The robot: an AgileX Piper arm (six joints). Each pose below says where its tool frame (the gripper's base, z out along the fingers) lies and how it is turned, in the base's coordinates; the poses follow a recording.
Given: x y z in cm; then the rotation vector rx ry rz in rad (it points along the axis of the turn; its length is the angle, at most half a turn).
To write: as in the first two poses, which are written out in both.
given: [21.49 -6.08 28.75 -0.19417 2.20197 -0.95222]
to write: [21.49 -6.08 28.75 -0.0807 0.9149 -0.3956 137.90]
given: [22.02 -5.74 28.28 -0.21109 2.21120 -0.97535]
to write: [22.02 -5.74 28.28 -0.0870 0.9115 -0.4020 139.00]
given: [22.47 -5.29 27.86 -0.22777 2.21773 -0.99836]
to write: [22.47 -5.29 27.86 -0.0932 0.9079 -0.4087 139.96]
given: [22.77 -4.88 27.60 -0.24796 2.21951 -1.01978]
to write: [22.77 -4.88 27.60 -0.1010 0.9040 -0.4154 140.67]
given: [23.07 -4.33 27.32 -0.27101 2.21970 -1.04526]
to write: [23.07 -4.33 27.32 -0.1098 0.8992 -0.4235 141.43]
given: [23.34 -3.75 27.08 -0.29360 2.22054 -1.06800]
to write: [23.34 -3.75 27.08 -0.1183 0.8949 -0.4304 142.18]
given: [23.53 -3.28 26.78 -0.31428 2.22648 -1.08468]
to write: [23.53 -3.28 26.78 -0.1259 0.8918 -0.4345 143.04]
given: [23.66 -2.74 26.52 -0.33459 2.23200 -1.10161]
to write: [23.66 -2.74 26.52 -0.1332 0.8887 -0.4386 143.89]
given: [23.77 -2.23 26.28 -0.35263 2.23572 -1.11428]
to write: [23.77 -2.23 26.28 -0.1398 0.8862 -0.4417 144.54]
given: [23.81 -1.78 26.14 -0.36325 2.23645 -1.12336]
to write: [23.81 -1.78 26.14 -0.1436 0.8843 -0.4442 144.90]
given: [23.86 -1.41 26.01 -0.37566 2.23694 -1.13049]
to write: [23.86 -1.41 26.01 -0.1482 0.8826 -0.4461 145.21]
